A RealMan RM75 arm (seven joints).
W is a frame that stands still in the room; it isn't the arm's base.
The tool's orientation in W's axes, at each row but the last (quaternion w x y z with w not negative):
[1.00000, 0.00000, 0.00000, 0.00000]
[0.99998, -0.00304, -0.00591, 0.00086]
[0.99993, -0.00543, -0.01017, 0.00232]
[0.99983, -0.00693, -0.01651, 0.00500]
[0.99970, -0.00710, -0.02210, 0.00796]
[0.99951, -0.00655, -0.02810, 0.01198]
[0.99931, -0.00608, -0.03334, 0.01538]
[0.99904, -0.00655, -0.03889, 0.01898]
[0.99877, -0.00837, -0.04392, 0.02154]
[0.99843, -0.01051, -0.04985, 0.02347]
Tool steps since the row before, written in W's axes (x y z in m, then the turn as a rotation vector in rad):
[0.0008, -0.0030, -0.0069, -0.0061, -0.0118, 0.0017]
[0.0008, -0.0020, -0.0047, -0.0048, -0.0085, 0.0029]
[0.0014, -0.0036, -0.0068, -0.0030, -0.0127, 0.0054]
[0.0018, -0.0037, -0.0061, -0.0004, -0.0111, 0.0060]
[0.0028, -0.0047, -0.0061, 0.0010, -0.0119, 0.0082]
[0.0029, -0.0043, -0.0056, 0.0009, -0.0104, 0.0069]
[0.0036, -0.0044, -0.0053, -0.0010, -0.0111, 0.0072]
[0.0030, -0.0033, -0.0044, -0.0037, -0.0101, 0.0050]
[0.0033, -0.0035, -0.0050, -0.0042, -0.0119, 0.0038]
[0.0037, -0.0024, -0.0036, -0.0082, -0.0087, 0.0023]
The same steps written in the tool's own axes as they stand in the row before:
[0.0008, -0.0030, -0.0069, -0.0061, -0.0118, 0.0017]
[0.0007, -0.0020, -0.0047, -0.0048, -0.0085, 0.0029]
[0.0012, -0.0035, -0.0069, -0.0029, -0.0127, 0.0053]
[0.0016, -0.0036, -0.0062, -0.0003, -0.0112, 0.0059]
[0.0025, -0.0047, -0.0063, 0.0012, -0.0120, 0.0080]
[0.0025, -0.0043, -0.0058, 0.0010, -0.0105, 0.0067]
[0.0031, -0.0044, -0.0056, -0.0009, -0.0112, 0.0071]
[0.0025, -0.0033, -0.0047, -0.0037, -0.0100, 0.0052]
[0.0027, -0.0035, -0.0053, -0.0044, -0.0118, 0.0040]
[0.0032, -0.0025, -0.0040, -0.0083, -0.0084, 0.0029]

